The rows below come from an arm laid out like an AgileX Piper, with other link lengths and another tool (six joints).
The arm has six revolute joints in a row. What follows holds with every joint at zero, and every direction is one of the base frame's. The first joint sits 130.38 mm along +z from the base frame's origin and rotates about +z. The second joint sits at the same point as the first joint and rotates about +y. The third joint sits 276.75 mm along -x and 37.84 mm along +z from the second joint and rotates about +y. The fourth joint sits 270.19 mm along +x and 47.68 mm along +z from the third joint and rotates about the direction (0.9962, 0, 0.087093). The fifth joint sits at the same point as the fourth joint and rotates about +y. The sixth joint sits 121.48 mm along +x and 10.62 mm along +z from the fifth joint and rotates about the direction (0.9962, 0, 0.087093). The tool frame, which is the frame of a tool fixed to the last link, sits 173.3 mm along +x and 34 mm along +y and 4.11 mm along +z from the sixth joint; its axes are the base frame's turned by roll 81.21, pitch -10.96 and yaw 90.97 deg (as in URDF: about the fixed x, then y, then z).
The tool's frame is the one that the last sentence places.
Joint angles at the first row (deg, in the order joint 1, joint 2, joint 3, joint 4, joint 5, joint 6):
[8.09 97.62 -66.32 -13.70 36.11 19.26]
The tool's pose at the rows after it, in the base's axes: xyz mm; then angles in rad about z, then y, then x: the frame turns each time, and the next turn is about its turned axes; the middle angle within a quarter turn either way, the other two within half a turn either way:
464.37, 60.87, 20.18, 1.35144, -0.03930, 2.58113
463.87, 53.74, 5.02, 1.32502, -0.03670, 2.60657
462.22, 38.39, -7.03, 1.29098, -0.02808, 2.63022
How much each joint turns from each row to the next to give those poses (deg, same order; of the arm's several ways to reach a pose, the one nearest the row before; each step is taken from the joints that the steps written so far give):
[0.00 2.34 0.00 -0.09 -1.48 0.47]
[-0.94 2.02 0.01 0.00 -0.52 0.72]
[-1.86 1.50 -0.01 0.00 -0.05 0.06]

